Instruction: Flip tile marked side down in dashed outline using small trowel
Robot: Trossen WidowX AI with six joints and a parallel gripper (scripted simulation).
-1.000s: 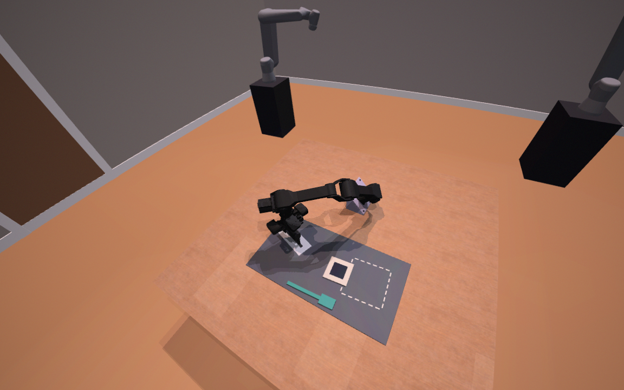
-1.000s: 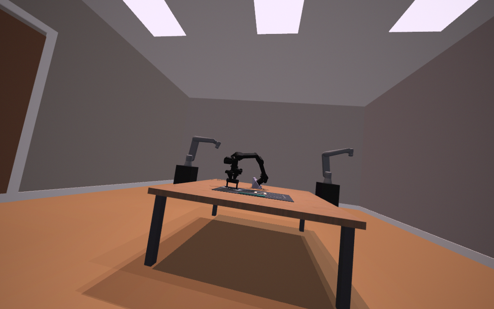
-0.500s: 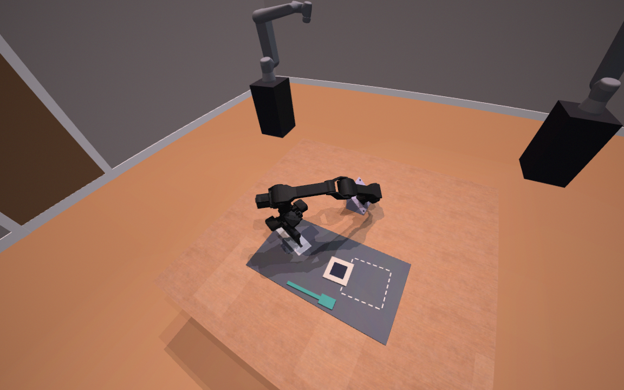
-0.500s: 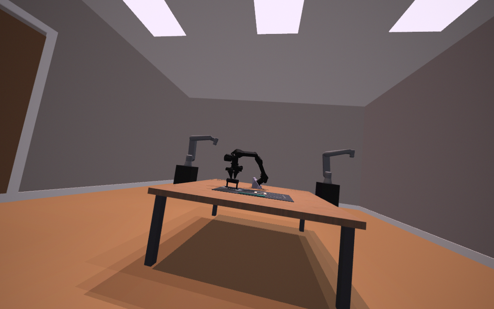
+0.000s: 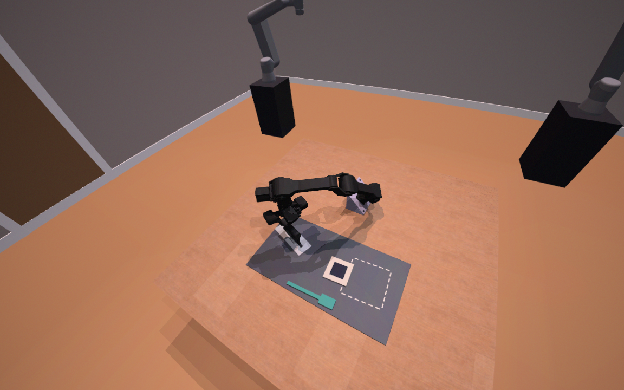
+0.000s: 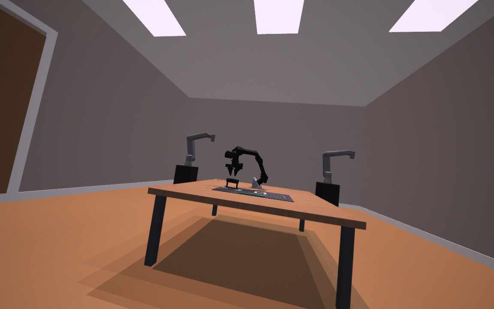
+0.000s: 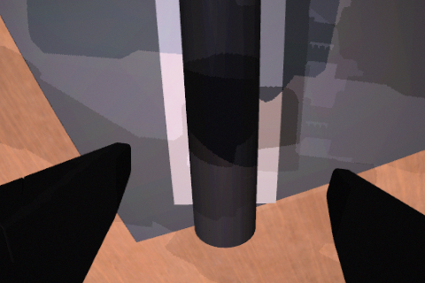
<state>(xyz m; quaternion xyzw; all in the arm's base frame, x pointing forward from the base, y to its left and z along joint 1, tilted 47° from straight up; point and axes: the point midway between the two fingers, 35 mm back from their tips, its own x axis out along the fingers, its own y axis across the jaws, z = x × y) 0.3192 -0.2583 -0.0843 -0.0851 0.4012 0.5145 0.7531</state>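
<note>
The mat lies 21 cm to the left of my gripper tip, 14 cm below it and 7 cm ahead of it. Also, from my gripper tip: teal trowel 23 cm to the left, 21 cm ahead, 11 cm below; tile 27 cm to the left, 11 cm below, 7 cm ahead.
</note>
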